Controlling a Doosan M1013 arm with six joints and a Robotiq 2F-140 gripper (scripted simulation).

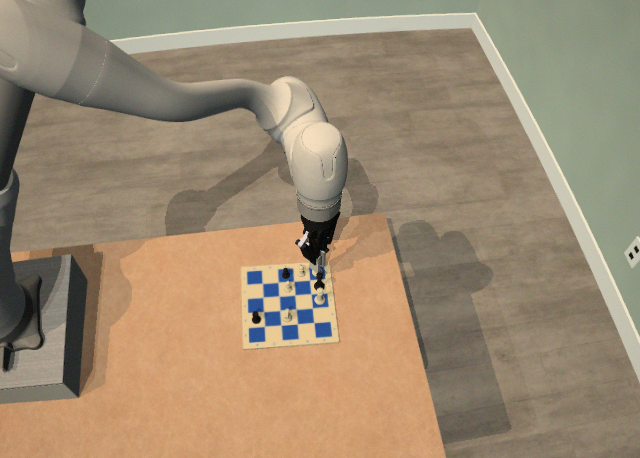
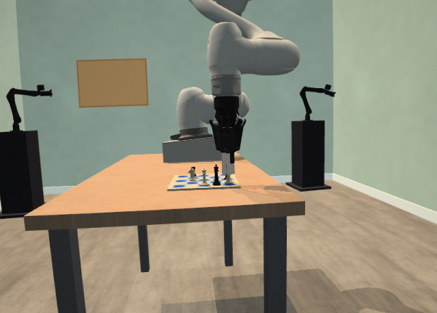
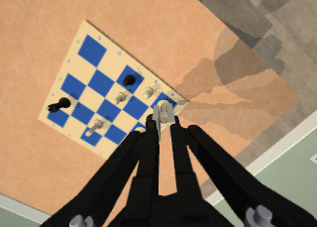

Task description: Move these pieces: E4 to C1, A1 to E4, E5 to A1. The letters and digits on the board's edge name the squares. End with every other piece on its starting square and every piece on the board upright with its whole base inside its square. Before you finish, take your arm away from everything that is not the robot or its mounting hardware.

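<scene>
Now: hand 30 mm above the tall white piece. Also, from my hand: chessboard (90 mm behind, 60 mm to the right, 70 mm below).
</scene>
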